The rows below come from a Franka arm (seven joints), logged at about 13 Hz.
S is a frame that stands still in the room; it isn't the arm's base.
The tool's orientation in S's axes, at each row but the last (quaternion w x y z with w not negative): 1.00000, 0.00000, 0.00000, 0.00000; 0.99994, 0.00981, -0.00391, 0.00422; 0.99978, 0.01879, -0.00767, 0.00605; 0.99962, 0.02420, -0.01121, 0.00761; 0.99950, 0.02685, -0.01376, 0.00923; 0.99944, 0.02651, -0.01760, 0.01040
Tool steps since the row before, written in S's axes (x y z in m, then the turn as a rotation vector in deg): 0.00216, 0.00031, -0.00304, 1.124, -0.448, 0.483; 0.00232, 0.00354, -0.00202, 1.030, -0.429, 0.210; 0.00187, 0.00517, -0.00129, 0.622, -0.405, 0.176; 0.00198, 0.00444, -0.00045, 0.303, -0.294, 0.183; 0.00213, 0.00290, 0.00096, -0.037, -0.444, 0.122; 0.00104, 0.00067, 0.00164, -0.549, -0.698, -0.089
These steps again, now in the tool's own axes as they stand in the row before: 0.00216, 0.00031, -0.00304, 1.124, -0.448, 0.483; 0.00233, 0.00348, -0.00211, 1.028, -0.434, 0.210; 0.00191, 0.00509, -0.00151, 0.620, -0.406, 0.182; 0.00203, 0.00438, -0.00071, 0.303, -0.290, 0.190; 0.00221, 0.00291, 0.00074, -0.041, -0.436, 0.147; 0.00111, 0.00073, 0.00156, -0.566, -0.690, -0.033
